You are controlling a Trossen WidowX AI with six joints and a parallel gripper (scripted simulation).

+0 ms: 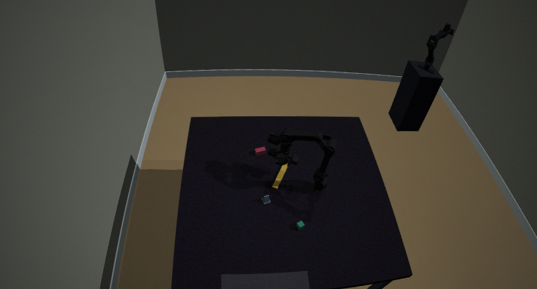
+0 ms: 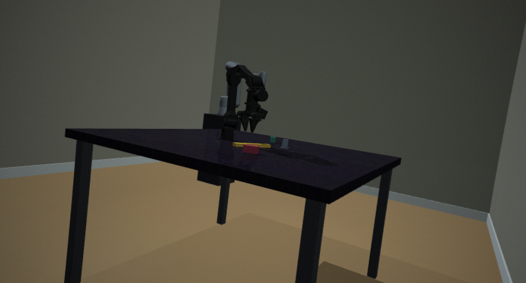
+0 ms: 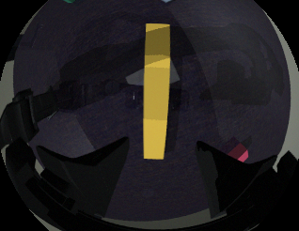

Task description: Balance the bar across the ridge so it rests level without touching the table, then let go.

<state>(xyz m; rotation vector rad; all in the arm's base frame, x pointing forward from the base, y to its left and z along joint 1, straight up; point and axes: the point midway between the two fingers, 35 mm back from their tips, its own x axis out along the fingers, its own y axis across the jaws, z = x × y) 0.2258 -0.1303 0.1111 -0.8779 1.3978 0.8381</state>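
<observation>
Now: gripper tip 70 mm above the yellow bar, 40 mm to the right of it and 10 mm short of it. From my gripper tip the other things lie so: green cube: 400 mm to the left, 70 mm behind, 60 mm below; red block: 160 mm to the right, 120 mm ahead, 60 mm below.
</observation>
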